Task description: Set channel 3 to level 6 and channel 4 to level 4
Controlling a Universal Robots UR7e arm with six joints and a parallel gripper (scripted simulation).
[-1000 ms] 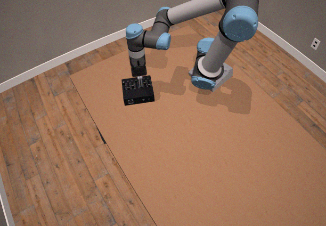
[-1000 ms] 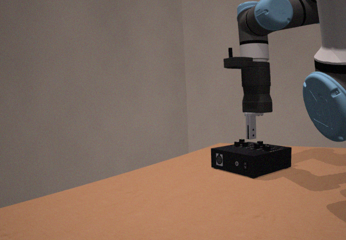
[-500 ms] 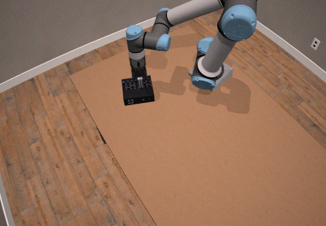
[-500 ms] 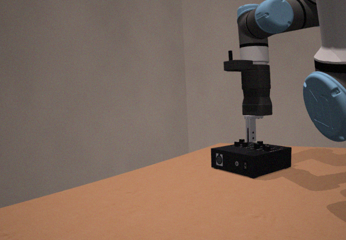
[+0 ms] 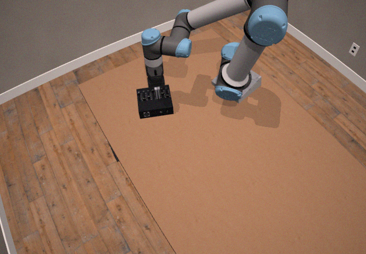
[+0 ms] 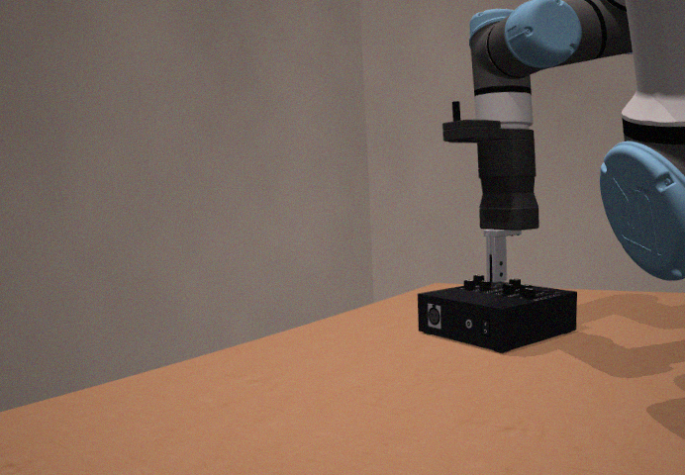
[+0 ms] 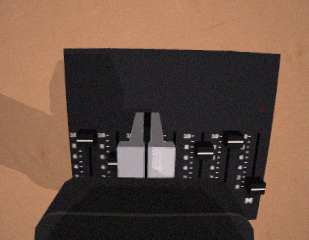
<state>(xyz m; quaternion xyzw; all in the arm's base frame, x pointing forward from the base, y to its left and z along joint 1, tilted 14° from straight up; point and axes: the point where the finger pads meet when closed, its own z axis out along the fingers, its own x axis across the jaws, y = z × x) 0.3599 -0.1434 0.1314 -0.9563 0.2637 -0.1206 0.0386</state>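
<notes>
Now: the channel 3 fader cap 3 cm below my hand, 2 cm to the right of it and 1 cm behind it. Also, from my hand: channel 2 fader cap (4 cm behind, 3 cm below, 1 cm to the right); master fader cap (9 cm to the right, 5 cm ahead, 3 cm below); channel 1 fader cap (4 cm behind, 3 cm below, 1 cm to the left).
</notes>
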